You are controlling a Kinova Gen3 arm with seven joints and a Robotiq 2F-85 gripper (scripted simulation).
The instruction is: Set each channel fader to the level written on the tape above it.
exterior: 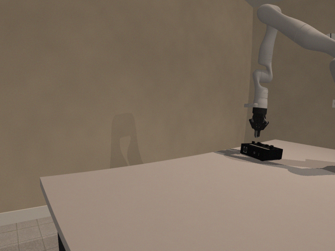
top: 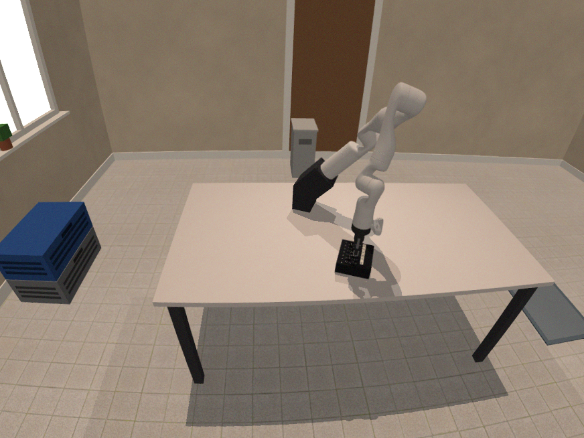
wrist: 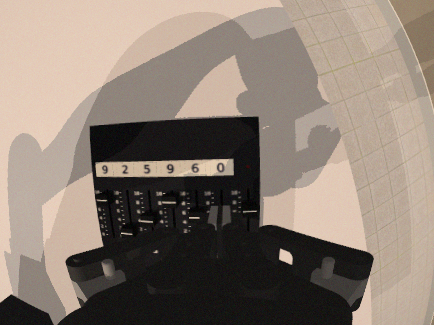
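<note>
The master fader cap lies 2 cm ahead of my hand, 1 cm to the right of it and 5 cm below it.
</note>
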